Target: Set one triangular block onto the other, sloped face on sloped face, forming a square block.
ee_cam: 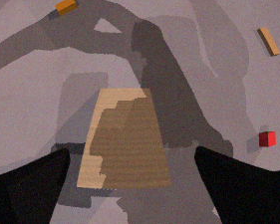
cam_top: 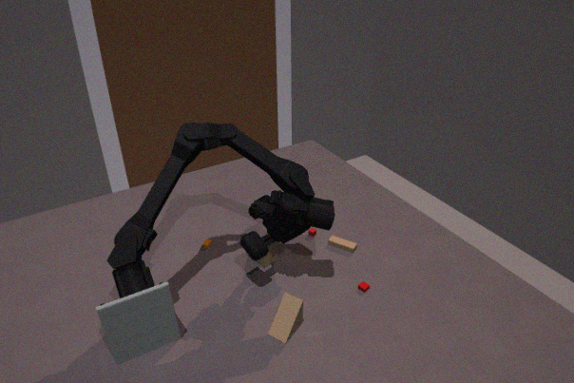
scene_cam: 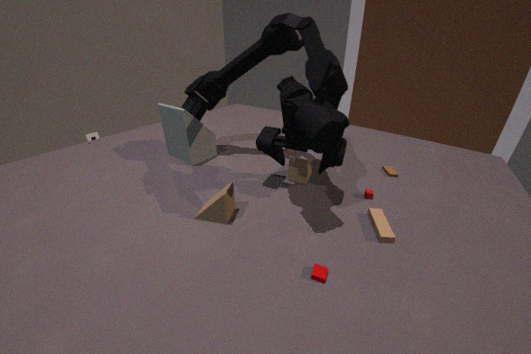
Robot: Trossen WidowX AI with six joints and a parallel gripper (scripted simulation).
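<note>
The small orange block lies 100 mm behind my gripper tip, 160 mm to the left of it and 30 mm below it. The rest, counted from my gripper tip: small tan tile 200 mm ahead, 170 mm to the left, 30 mm below; then flat tan plank 190 mm ahead, 70 mm to the right, 30 mm below.
</note>
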